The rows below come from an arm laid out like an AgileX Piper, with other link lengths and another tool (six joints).
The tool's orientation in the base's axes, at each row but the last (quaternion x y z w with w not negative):
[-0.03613 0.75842 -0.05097 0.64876]
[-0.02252 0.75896 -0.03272 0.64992]
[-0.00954 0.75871 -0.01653 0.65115]
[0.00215 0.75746 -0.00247 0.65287]
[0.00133 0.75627 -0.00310 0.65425]
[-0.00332 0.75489 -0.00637 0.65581]
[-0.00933 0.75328 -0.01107 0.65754]
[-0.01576 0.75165 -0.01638 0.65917]
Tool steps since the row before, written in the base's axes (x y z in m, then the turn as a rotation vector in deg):
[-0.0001 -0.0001 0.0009 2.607 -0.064 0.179]
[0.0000 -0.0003 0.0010 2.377 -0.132 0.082]
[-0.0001 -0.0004 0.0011 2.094 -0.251 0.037]
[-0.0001 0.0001 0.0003 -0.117 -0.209 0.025]
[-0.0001 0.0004 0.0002 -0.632 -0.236 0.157]
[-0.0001 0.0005 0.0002 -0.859 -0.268 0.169]
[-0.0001 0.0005 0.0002 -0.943 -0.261 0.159]
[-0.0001 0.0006 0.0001 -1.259 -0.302 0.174]
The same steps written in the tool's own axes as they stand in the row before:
[-0.0009 -0.0002 -0.0002 -0.573 -0.056 2.550]
[-0.0010 -0.0004 -0.0001 -0.437 -0.118 2.339]
[-0.0011 -0.0004 -0.0003 -0.345 -0.237 2.067]
[-0.0003 0.0001 -0.0001 -0.007 -0.210 -0.118]
[-0.0002 0.0004 -0.0001 -0.064 -0.240 -0.646]
[-0.0002 0.0005 -0.0001 -0.044 -0.273 -0.873]
[-0.0002 0.0005 -0.0001 -0.023 -0.266 -0.955]
[-0.0001 0.0006 -0.0001 0.006 -0.307 -1.270]

